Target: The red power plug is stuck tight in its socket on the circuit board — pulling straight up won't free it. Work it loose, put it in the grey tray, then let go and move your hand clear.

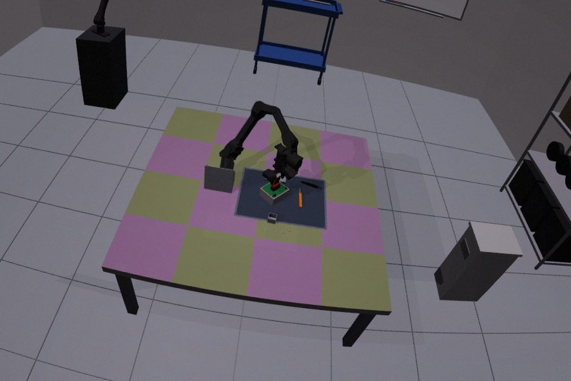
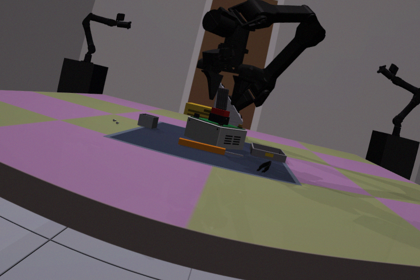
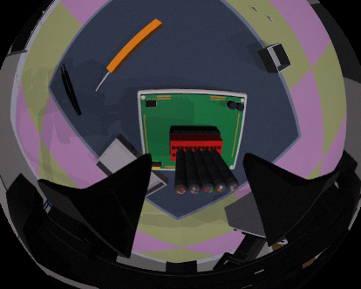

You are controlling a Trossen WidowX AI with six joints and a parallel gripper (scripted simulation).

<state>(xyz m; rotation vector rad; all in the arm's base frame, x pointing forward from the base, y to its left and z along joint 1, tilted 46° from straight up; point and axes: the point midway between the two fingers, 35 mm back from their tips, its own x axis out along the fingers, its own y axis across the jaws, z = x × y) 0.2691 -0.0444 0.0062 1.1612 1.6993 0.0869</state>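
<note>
Right now the red power plug is 20 mm below my gripper tip. From my gripper tip the other things lie so: dark mat (50 mm ahead, 100 mm below).
</note>
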